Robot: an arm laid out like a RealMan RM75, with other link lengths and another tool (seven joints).
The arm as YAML. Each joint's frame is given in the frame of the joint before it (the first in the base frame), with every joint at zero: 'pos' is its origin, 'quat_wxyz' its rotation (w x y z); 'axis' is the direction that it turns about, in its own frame. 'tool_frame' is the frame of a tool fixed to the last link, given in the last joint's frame.
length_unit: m
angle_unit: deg
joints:
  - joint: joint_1
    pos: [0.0, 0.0, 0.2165]
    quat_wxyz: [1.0, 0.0, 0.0, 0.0]
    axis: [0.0, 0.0, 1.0]
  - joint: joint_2
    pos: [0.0, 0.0, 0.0]
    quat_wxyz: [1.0, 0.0, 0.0, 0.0]
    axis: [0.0, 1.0, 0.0]
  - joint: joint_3
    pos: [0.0, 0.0, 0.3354]
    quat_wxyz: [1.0, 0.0, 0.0, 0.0]
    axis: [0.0, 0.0, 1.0]
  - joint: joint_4
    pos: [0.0, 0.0, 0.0]
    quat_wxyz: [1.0, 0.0, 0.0, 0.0]
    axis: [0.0, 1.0, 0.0]
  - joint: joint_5
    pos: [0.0, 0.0, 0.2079]
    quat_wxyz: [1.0, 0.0, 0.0, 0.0]
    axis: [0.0, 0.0, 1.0]
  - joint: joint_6
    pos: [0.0, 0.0, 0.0]
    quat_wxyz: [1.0, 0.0, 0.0, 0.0]
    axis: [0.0, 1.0, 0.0]
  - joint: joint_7
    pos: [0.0, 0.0, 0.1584]
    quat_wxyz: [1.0, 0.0, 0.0, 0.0]
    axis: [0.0, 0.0, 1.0]
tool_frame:
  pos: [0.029, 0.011, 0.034]
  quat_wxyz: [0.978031, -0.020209, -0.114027, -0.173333]
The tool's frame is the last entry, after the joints.
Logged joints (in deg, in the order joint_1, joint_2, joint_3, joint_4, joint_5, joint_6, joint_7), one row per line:
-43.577 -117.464 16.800 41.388 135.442 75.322 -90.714
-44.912 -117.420 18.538 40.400 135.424 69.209 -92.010
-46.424 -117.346 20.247 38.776 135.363 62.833 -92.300
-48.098 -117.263 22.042 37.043 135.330 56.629 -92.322
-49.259 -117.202 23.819 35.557 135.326 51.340 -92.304
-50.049 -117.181 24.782 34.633 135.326 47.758 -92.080
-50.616 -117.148 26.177 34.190 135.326 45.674 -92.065
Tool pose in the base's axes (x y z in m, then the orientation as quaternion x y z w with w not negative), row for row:
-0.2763 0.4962 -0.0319 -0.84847 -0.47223 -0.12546 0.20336
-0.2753 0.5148 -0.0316 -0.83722 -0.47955 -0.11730 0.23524
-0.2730 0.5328 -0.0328 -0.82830 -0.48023 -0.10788 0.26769
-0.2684 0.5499 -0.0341 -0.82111 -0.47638 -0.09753 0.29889
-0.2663 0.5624 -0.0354 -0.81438 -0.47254 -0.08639 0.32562
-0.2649 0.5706 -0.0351 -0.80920 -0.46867 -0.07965 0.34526
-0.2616 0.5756 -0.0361 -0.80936 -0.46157 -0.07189 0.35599
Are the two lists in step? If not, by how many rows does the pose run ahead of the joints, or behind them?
They are in step.
